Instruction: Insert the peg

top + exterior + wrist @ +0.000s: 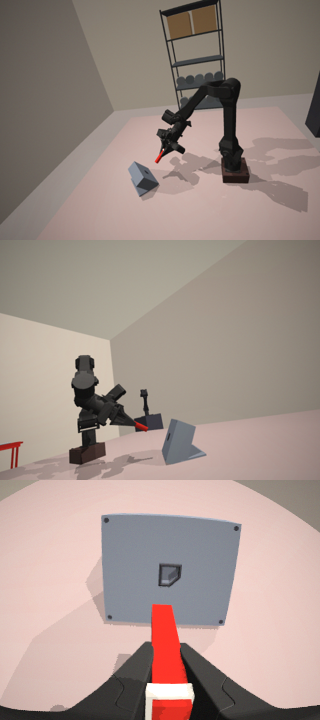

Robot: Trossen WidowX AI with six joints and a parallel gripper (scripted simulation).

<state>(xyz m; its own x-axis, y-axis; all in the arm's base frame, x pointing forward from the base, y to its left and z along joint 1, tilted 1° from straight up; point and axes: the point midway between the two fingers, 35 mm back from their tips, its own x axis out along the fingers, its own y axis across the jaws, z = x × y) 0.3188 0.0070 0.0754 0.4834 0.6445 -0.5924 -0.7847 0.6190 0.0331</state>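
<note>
Right now the sloped grey panel is 8 cm ahead of my gripper tip, 9 cm to the left of it and 7 cm below it. From my gripper tip the other things lie so: red peg (1 cm behind, 1 cm to the right, 1 cm above).
</note>
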